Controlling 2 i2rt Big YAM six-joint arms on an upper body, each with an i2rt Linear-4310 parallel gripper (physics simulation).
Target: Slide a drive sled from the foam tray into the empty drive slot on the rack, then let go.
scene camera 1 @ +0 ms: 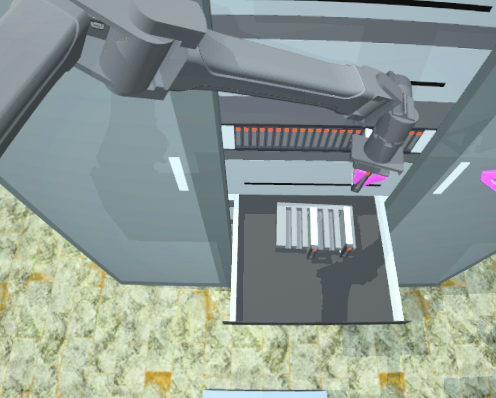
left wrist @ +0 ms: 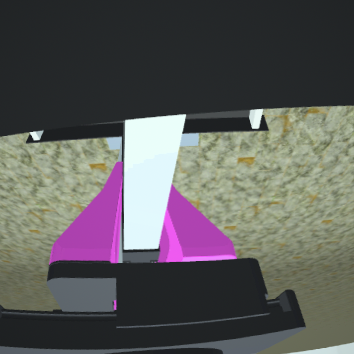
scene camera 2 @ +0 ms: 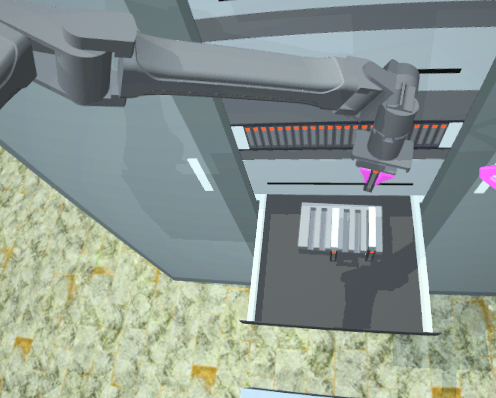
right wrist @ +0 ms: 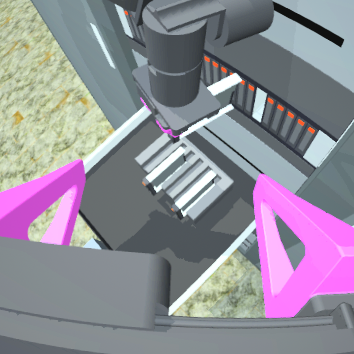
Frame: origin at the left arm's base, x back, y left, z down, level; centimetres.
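Seen in the pictures: left gripper, fingertip midpoint: (scene camera 1: 358, 182) (scene camera 2: 370, 181) (right wrist: 174, 129); right gripper, fingertip midpoint: (scene camera 1: 492, 161) (right wrist: 170, 175).
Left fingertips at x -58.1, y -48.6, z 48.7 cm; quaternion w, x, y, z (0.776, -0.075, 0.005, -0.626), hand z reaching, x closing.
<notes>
A point is followed by its place in that frame.
My left gripper (scene camera 1: 370, 177) {x -58.1, y -48.6, z 48.7 cm} (scene camera 2: 377, 176) {x -58.1, y -48.6, z 48.7 cm} (left wrist: 146, 172) {x -58.1, y -48.6, z 48.7 cm} (right wrist: 174, 129) {x -58.1, y -48.6, z 48.7 cm} is shut on a white drive sled (scene camera 1: 358, 186) {x -57.3, y -48.5, z 48.9 cm} (scene camera 2: 369, 185) {x -57.3, y -48.4, z 48.9 cm} (left wrist: 145, 215) (right wrist: 207, 121) {x -63.5, y -50.2, z 51.4 cm} by its dark handle end, in front of the rack's drive row. The sled points towards the row; its far end is hidden behind a dark surface in the left wrist view. A pale upright gap (right wrist: 259, 105) interrupts the row in the right wrist view. The foam tray (scene camera 1: 281, 225) {x -59.5, y -34.5, z 74.6 cm} (scene camera 2: 304, 227) {x -59.1, y -34.5, z 74.7 cm} (right wrist: 226, 181) {x -64.7, y -53.9, z 74.7 cm} lies below with two sleds in it. My right gripper (right wrist: 170, 175) {x -49.1, y -62.2, z 26.8 cm} is open and empty, away from the rack.
The drive row (scene camera 1: 295, 139) {x -70.1, y -35.9, z 49.9 cm} (scene camera 2: 305, 138) {x -70.0, y -35.3, z 50.1 cm} has orange tabs and pale end panels. The open drawer (scene camera 1: 280, 295) {x -41.4, y -34.2, z 80.1 cm} (scene camera 2: 300, 295) {x -42.0, y -33.9, z 80.2 cm} juts out below it, with pale side rails. Large grey cabinet doors (scene camera 1: 150, 215) {x -68.1, y 6.4, z 87.8 cm} (scene camera 2: 175, 200) {x -68.1, y 5.7, z 77.4 cm} flank the rack on both sides.
</notes>
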